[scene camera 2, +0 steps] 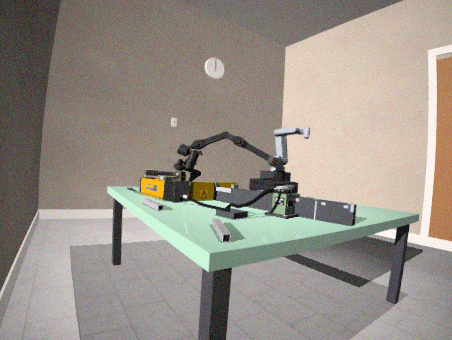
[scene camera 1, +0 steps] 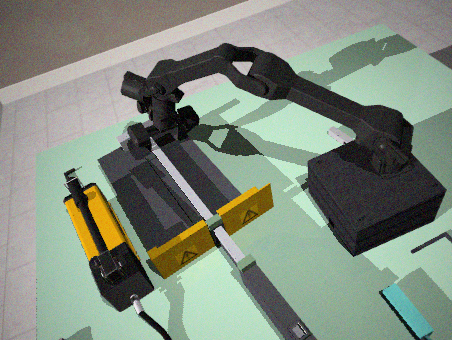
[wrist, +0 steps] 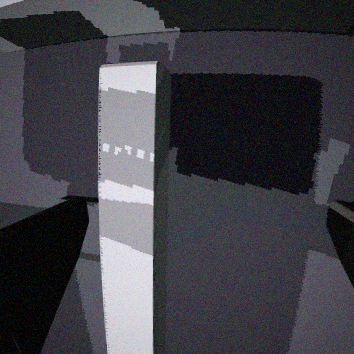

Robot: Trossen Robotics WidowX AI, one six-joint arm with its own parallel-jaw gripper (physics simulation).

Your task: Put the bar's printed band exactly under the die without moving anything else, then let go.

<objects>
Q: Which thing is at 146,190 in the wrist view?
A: A long grey bar.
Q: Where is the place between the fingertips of my gripper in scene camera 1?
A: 164,145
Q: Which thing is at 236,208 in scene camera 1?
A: A press bed.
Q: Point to a long grey bar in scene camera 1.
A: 177,177
</objects>
